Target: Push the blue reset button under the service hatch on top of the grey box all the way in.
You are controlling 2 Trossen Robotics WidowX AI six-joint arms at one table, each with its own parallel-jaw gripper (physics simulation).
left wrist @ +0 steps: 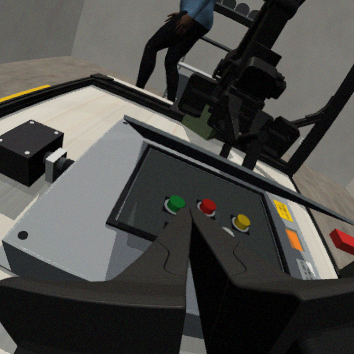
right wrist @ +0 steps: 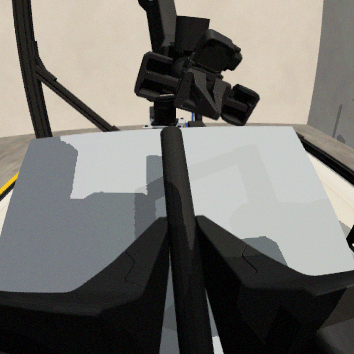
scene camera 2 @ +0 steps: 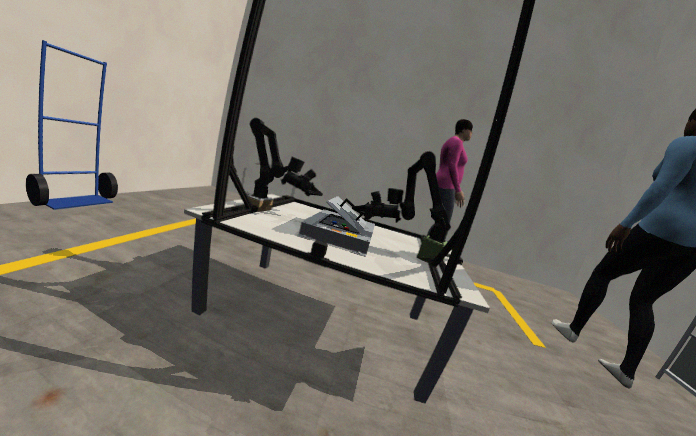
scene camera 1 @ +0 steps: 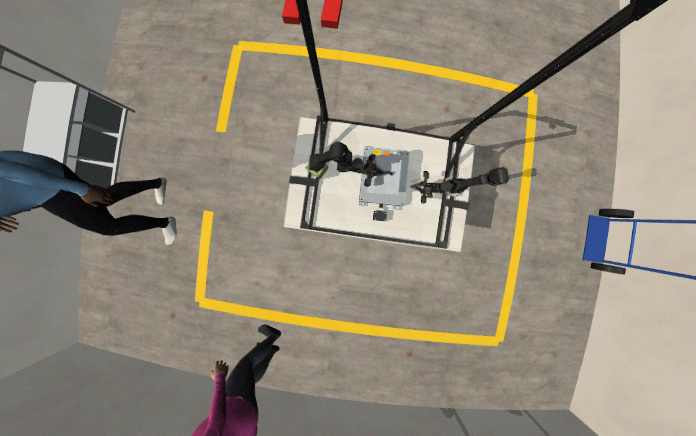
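Note:
The grey box (scene camera 1: 385, 199) (scene camera 2: 333, 239) (left wrist: 95, 200) stands on the table with its hatch (scene camera 2: 340, 206) (left wrist: 200, 157) (right wrist: 110, 172) tilted open. My right gripper (scene camera 1: 381, 171) (scene camera 2: 359, 207) (right wrist: 180, 224) is shut on the hatch's black bar handle (right wrist: 173, 160). My left gripper (scene camera 1: 413, 185) (scene camera 2: 320, 193) (left wrist: 187, 216) (right wrist: 216, 115) is shut and empty, with its tips in front of the button panel in the left wrist view. There the green button (left wrist: 175, 203), red button (left wrist: 208, 206) and yellow button (left wrist: 243, 221) show; the white button (left wrist: 228, 231) is mostly hidden. The blue button is hidden behind the left fingers.
A black block (scene camera 1: 380, 215) (left wrist: 27, 150) with a knob stands beside the box. A black frame borders the white table (scene camera 1: 349, 223) (scene camera 2: 251, 218), with tall posts rising from it. A green block (scene camera 2: 430, 248) sits at the right arm's base.

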